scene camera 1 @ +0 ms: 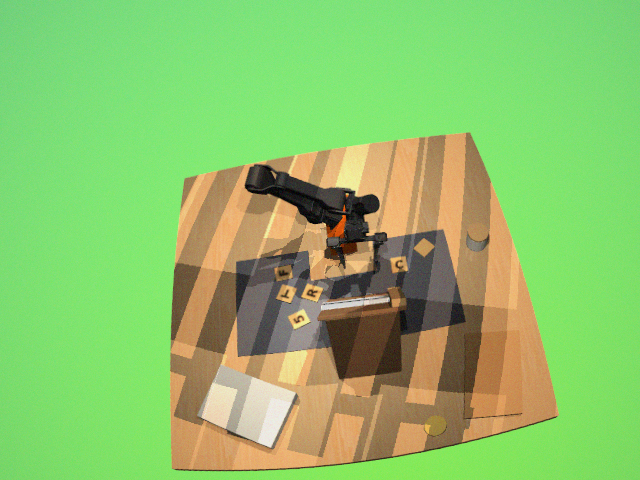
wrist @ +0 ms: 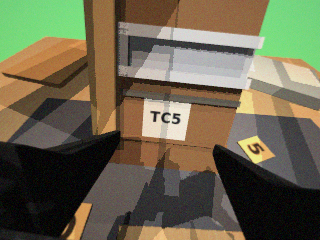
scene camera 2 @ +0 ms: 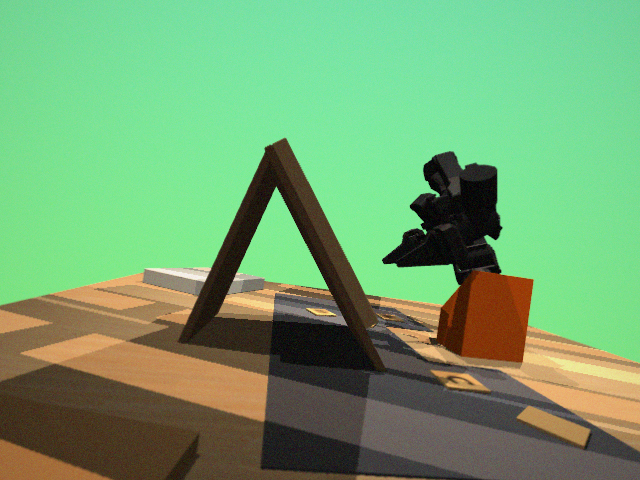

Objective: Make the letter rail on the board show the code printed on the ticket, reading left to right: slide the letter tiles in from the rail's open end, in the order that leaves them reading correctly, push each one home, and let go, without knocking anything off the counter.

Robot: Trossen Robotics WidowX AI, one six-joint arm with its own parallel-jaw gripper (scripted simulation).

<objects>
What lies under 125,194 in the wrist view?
A dark mat.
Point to a dark mat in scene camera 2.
326,404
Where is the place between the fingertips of my gripper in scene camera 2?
At 389,263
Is my gripper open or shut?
Open.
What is my gripper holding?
Nothing.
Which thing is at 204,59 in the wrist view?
A brown a-frame board.
</objects>
